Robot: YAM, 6 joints.
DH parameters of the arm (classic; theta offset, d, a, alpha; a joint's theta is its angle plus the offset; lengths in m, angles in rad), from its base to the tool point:
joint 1: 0 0.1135 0.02 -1.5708
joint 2: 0 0 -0.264 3.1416
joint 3: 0.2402 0 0.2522 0
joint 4: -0.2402 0 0.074 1.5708
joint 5: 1.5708 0 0 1.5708
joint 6: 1.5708 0.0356 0 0
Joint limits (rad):
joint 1: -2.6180..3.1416
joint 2: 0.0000..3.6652
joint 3: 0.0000..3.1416
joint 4: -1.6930..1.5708
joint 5: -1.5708..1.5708
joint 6: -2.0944..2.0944
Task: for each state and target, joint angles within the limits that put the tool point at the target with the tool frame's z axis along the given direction. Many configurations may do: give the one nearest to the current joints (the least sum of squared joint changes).
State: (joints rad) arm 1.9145 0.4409 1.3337 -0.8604 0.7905 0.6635
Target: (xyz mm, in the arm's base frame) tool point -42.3 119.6 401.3 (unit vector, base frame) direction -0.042 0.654 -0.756
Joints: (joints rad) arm 1.9715 0.9327 1.3793 -1.3317 0.2180 0.6635
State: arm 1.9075 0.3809 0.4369 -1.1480 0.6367 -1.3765
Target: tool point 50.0 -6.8 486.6 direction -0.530 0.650 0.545
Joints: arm 2.7315 0.2978 1.2312 -0.3019 0.3949 -1.3765
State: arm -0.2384 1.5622 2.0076 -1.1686 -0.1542 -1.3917
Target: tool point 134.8 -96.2 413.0 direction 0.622 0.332 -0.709
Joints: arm -0.7644 1.2212 1.6053 -1.6550 -0.7345 -1.3917
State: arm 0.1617 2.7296 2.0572 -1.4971 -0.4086 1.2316
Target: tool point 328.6 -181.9 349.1 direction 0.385 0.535 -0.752
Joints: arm -0.5680 2.0367 2.2060 -1.6913 -0.7183 1.2316
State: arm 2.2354 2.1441 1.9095 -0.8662 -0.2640 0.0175
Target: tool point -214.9 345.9 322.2 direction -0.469 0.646 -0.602
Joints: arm 2.1213 1.7541 1.5742 -0.4677 -0.0618 0.0175
